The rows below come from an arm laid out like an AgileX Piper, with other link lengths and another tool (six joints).
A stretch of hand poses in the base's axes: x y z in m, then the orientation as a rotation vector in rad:
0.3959, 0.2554, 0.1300, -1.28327, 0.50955, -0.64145
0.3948, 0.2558, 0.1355, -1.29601, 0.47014, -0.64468
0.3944, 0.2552, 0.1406, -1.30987, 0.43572, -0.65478
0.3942, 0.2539, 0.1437, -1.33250, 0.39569, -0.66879
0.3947, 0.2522, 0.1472, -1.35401, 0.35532, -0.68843
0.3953, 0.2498, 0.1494, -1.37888, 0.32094, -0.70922
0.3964, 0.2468, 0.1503, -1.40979, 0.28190, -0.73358
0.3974, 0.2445, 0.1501, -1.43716, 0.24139, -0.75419
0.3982, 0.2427, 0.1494, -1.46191, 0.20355, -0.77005
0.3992, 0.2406, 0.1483, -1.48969, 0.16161, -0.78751
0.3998, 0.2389, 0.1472, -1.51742, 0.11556, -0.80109
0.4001, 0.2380, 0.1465, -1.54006, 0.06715, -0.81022
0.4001, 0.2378, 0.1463, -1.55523, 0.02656, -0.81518
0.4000, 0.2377, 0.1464, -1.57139, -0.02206, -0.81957
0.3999, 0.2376, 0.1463, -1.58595, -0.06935, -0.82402
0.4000, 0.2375, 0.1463, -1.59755, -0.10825, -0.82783
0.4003, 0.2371, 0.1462, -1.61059, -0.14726, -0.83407
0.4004, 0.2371, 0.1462, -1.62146, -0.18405, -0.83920
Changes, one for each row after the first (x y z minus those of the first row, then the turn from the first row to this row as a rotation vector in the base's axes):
-0.0011, 0.0004, 0.0055, -0.01926, -0.02427, 0.02139
-0.0015, -0.0002, 0.0106, -0.04123, -0.04781, 0.03492
-0.0017, -0.0015, 0.0137, -0.07371, -0.07365, 0.04932
-0.0012, -0.0032, 0.0172, -0.10747, -0.10252, 0.05949
-0.0006, -0.0056, 0.0194, -0.14373, -0.12625, 0.06544
0.0005, -0.0086, 0.0203, -0.18787, -0.15215, 0.07152
0.0015, -0.0109, 0.0201, -0.22821, -0.17829, 0.08055
0.0023, -0.0127, 0.0194, -0.26431, -0.20117, 0.09110
0.0033, -0.0148, 0.0183, -0.30492, -0.22598, 0.10256
0.0039, -0.0165, 0.0172, -0.34554, -0.25145, 0.11867
0.0042, -0.0174, 0.0165, -0.38113, -0.27822, 0.13866
0.0042, -0.0176, 0.0163, -0.40701, -0.30080, 0.15697
0.0041, -0.0177, 0.0164, -0.43612, -0.32777, 0.17969
0.0040, -0.0178, 0.0163, -0.46391, -0.35432, 0.20134
0.0041, -0.0179, 0.0163, -0.48682, -0.37621, 0.21882
0.0044, -0.0183, 0.0162, -0.51216, -0.39844, 0.23442
0.0045, -0.0183, 0.0162, -0.53480, -0.41952, 0.24948

